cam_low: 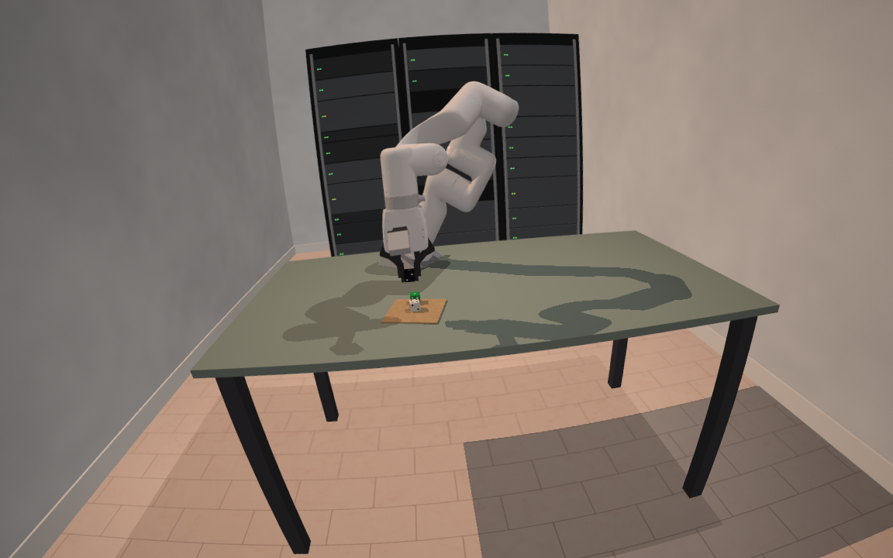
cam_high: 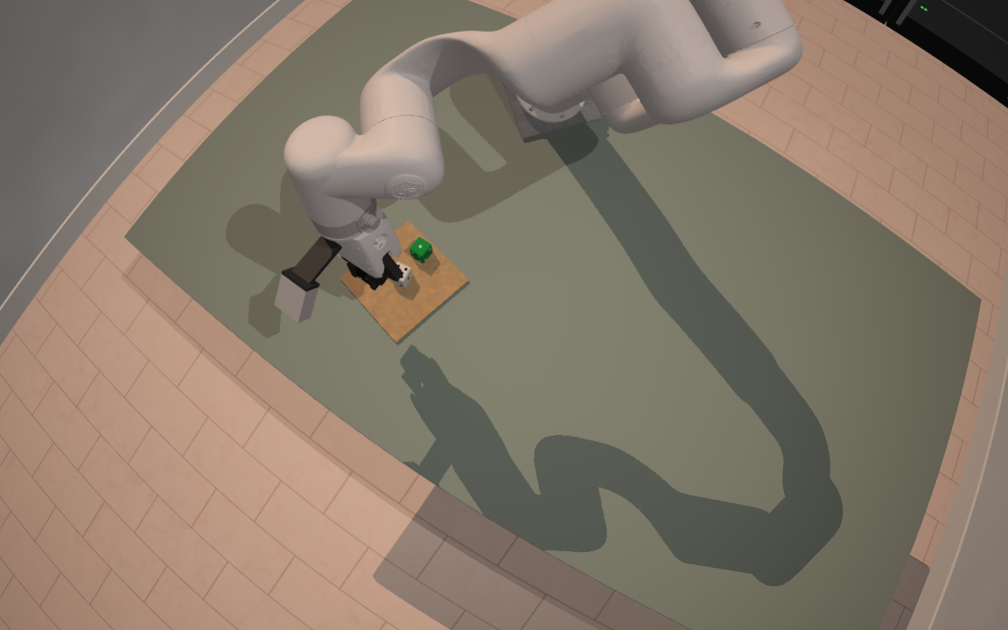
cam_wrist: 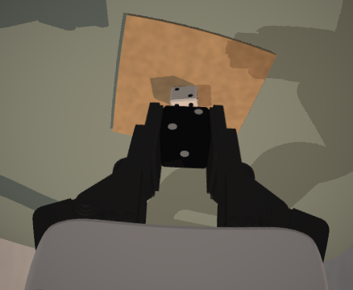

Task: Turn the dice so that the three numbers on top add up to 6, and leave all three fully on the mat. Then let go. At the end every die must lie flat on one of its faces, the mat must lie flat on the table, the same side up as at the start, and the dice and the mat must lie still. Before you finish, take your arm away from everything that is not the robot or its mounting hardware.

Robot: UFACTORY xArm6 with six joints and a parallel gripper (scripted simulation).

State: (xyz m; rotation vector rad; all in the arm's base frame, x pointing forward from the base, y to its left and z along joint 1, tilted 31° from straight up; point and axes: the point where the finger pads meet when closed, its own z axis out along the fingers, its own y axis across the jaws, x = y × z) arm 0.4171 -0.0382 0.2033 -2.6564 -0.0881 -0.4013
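My gripper is now 50 mm past the white die and 110 mm above it. From my hand the other things lie so: black die 10 mm below; brown mat 50 mm behind, 120 mm below; green die 90 mm behind, 10 mm to the right, 110 mm below.
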